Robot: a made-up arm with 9 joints. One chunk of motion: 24 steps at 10 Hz.
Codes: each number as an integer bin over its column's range. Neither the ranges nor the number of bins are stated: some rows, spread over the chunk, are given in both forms.
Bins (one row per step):
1: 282 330 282 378 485 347 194 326 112
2: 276 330 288 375 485 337 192 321 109
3: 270 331 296 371 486 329 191 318 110
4: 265 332 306 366 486 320 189 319 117
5: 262 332 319 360 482 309 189 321 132
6: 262 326 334 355 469 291 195 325 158
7: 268 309 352 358 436 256 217 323 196
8: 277 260 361 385 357 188 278 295 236
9: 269 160 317 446 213 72 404 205 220
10: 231 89 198 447 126 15 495 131 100
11: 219 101 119 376 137 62 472 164 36
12: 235 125 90 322 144 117 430 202 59
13: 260 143 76 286 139 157 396 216 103
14: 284 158 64 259 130 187 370 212 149
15: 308 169 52 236 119 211 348 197 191
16: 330 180 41 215 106 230 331 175 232
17: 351 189 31 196 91 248 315 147 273
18: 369 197 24 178 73 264 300 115 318
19: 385 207 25 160 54 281 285 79 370
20: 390 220 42 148 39 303 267 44 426
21: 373 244 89 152 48 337 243 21 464
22: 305 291 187 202 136 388 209 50 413
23: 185 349 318 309 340 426 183 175 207
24: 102 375 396 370 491 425 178 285 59
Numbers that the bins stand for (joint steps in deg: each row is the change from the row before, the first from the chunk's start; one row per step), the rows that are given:
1: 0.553 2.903 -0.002 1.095 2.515 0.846 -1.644 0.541 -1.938
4: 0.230 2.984 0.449 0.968 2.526 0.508 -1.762 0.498 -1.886
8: 0.458 0.081 1.482 1.168 1.112 -1.145 0.328 0.347 -0.652
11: -0.643 -6.328 -3.064 1.073 -1.299 -2.723 4.884 -0.473 -2.727
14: 0.591 -4.031 -4.098 -0.163 -1.375 -1.158 2.489 -0.172 -1.555
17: 1.863 -2.781 -4.718 -0.829 -1.803 -0.394 1.197 -0.579 -0.268
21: 2.280 -0.564 -3.628 -1.294 -2.274 0.721 -0.494 -1.368 1.713
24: -2.864 4.717 2.140 1.010 2.581 1.823 -2.020 0.285 -2.488
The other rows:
2: 0.439 2.903 0.111 1.063 2.515 0.721 -1.691 0.510 -1.969
3: 0.325 2.944 0.261 1.021 2.526 0.621 -1.715 0.491 -1.959
5: 0.173 2.984 0.693 0.904 2.482 0.370 -1.762 0.510 -1.731
6: 0.173 2.742 0.975 0.851 2.340 0.145 -1.621 0.535 -1.461
7: 0.287 2.057 1.313 0.883 1.978 -0.294 -1.104 0.523 -1.067
9: 0.306 -3.950 0.655 1.813 -0.466 -2.598 3.287 -0.216 -0.818
10: -0.415 -6.812 -1.580 1.824 -1.419 -3.312 5.424 -0.680 -2.063
12: -0.339 -5.361 -3.609 0.503 -1.222 -2.035 3.898 -0.235 -2.488
13: 0.135 -4.635 -3.872 0.122 -1.277 -1.534 3.099 -0.147 -2.032
15: 1.047 -3.587 -4.323 -0.406 -1.496 -0.857 1.972 -0.266 -1.119
16: 1.464 -3.144 -4.530 -0.628 -1.638 -0.619 1.573 -0.404 -0.694
18: 2.205 -2.458 -4.849 -1.019 -2.000 -0.194 0.845 -0.780 0.198
19: 2.508 -2.055 -4.830 -1.209 -2.208 0.019 0.493 -1.005 0.738
20: 2.603 -1.531 -4.511 -1.336 -2.373 0.295 0.070 -1.224 1.318
22: 0.990 1.331 -1.787 -0.765 -1.310 1.359 -1.292 -1.187 1.184
23: -1.288 3.669 0.674 0.365 0.926 1.835 -1.903 -0.404 -0.953

